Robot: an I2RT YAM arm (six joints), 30 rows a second.
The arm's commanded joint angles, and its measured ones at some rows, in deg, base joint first. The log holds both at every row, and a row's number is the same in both.
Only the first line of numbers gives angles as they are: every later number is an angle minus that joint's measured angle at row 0.
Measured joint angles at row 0: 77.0 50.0 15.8 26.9 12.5 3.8
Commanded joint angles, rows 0 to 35: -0.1 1.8 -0.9 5.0 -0.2 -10.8; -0.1 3.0 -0.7 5.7 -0.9 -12.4; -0.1 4.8 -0.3 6.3 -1.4 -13.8; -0.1 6.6 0.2 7.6 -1.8 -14.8; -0.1 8.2 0.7 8.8 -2.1 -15.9; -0.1 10.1 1.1 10.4 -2.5 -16.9; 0.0 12.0 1.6 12.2 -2.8 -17.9; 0.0 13.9 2.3 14.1 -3.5 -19.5; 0.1 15.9 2.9 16.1 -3.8 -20.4; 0.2 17.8 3.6 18.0 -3.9 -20.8; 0.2 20.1 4.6 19.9 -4.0 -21.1; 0.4 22.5 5.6 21.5 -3.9 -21.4; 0.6 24.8 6.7 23.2 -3.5 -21.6; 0.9 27.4 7.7 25.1 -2.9 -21.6; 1.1 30.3 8.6 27.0 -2.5 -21.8; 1.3 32.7 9.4 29.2 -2.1 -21.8; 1.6 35.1 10.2 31.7 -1.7 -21.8; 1.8 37.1 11.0 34.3 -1.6 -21.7; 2.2 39.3 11.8 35.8 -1.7 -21.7; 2.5 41.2 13.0 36.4 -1.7 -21.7; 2.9 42.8 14.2 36.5 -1.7 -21.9; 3.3 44.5 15.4 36.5 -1.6 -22.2; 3.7 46.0 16.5 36.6 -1.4 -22.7; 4.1 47.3 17.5 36.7 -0.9 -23.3; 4.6 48.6 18.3 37.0 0.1 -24.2; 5.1 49.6 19.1 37.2 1.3 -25.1; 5.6 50.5 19.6 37.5 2.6 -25.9; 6.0 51.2 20.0 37.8 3.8 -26.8; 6.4 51.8 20.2 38.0 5.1 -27.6; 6.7 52.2 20.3 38.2 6.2 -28.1; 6.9 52.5 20.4 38.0 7.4 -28.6; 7.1 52.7 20.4 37.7 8.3 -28.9; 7.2 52.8 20.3 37.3 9.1 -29.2; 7.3 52.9 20.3 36.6 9.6 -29.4; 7.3 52.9 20.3 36.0 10.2 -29.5; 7.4 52.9 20.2 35.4 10.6 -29.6
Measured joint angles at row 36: 6.9 52.7 18.8 33.1 6.0 -27.6
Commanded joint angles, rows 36 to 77: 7.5 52.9 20.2 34.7 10.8 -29.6; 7.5 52.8 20.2 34.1 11.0 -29.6; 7.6 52.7 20.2 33.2 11.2 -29.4; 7.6 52.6 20.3 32.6 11.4 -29.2; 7.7 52.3 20.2 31.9 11.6 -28.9; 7.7 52.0 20.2 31.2 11.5 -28.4; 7.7 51.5 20.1 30.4 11.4 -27.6; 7.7 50.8 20.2 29.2 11.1 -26.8; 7.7 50.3 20.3 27.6 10.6 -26.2; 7.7 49.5 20.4 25.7 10.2 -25.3; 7.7 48.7 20.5 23.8 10.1 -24.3; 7.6 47.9 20.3 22.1 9.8 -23.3; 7.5 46.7 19.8 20.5 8.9 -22.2; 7.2 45.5 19.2 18.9 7.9 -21.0; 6.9 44.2 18.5 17.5 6.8 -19.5; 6.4 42.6 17.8 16.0 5.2 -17.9; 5.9 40.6 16.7 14.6 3.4 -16.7; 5.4 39.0 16.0 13.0 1.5 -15.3; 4.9 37.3 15.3 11.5 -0.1 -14.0; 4.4 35.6 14.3 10.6 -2.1 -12.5; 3.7 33.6 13.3 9.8 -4.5 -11.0; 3.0 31.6 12.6 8.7 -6.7 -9.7; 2.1 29.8 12.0 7.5 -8.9 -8.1; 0.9 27.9 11.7 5.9 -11.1 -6.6; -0.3 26.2 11.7 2.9 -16.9 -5.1; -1.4 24.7 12.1 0.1 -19.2 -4.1; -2.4 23.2 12.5 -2.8 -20.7 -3.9; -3.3 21.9 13.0 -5.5 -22.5 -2.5; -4.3 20.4 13.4 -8.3 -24.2 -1.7; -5.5 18.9 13.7 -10.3 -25.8 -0.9; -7.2 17.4 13.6 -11.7 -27.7 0.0; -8.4 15.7 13.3 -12.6 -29.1 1.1; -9.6 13.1 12.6 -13.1 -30.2 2.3; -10.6 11.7 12.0 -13.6 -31.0 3.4; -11.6 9.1 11.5 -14.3 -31.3 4.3; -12.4 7.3 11.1 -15.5 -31.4 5.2; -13.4 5.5 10.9 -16.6 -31.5 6.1; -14.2 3.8 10.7 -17.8 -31.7 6.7; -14.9 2.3 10.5 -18.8 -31.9 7.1; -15.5 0.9 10.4 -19.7 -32.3 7.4; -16.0 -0.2 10.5 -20.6 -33.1 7.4; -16.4 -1.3 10.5 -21.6 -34.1 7.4
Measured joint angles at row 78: -15.0 2.5 10.5 -17.1 -29.6 4.3
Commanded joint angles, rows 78 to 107: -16.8 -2.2 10.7 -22.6 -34.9 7.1; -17.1 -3.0 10.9 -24.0 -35.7 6.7; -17.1 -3.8 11.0 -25.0 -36.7 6.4; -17.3 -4.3 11.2 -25.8 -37.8 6.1; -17.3 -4.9 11.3 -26.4 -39.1 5.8; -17.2 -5.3 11.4 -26.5 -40.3 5.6; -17.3 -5.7 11.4 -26.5 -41.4 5.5; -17.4 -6.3 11.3 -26.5 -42.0 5.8; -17.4 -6.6 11.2 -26.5 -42.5 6.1; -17.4 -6.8 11.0 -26.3 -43.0 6.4; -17.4 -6.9 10.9 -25.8 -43.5 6.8; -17.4 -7.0 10.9 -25.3 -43.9 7.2; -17.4 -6.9 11.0 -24.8 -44.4 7.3; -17.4 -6.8 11.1 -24.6 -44.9 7.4; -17.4 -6.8 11.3 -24.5 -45.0 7.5; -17.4 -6.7 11.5 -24.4 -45.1 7.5; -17.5 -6.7 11.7 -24.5 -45.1 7.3; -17.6 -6.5 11.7 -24.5 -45.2 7.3; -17.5 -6.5 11.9 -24.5 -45.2 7.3; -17.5 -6.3 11.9 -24.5 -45.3 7.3; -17.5 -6.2 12.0 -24.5 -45.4 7.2; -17.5 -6.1 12.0 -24.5 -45.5 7.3; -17.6 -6.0 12.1 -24.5 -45.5 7.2; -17.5 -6.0 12.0 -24.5 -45.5 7.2; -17.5 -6.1 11.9 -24.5 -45.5 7.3; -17.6 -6.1 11.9 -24.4 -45.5 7.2; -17.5 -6.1 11.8 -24.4 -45.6 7.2; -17.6 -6.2 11.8 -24.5 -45.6 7.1; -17.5 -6.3 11.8 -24.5 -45.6 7.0; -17.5 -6.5 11.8 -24.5 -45.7 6.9
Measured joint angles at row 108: -17.3 -6.1 10.5 -26.1 -44.6 6.7
